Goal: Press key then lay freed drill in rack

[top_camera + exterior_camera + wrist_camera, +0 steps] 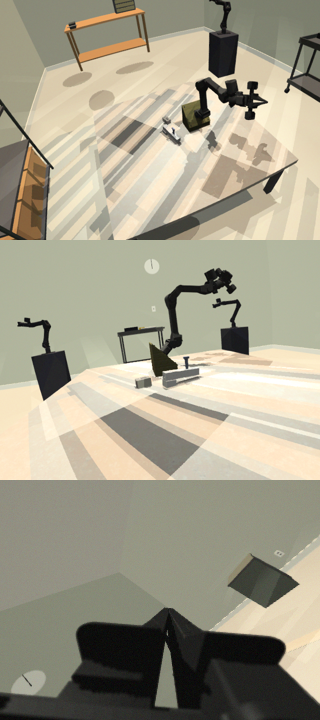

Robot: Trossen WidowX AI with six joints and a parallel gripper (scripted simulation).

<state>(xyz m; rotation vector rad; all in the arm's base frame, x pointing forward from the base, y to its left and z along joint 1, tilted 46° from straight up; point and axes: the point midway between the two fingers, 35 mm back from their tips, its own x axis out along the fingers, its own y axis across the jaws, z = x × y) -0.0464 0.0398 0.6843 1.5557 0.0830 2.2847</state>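
Right now my gripper tip is 48 cm to the left of the dark blue t-shaped piece, 48 cm above it and 32 cm short of it. From my gripper tip the other things lie so: grey housing block: 53 cm below, 51 cm to the right, 33 cm ahead; then grey rack: 69 cm to the right, 55 cm below, 30 cm ahead; then drill: 53 cm to the right, 52 cm below, 33 cm ahead.
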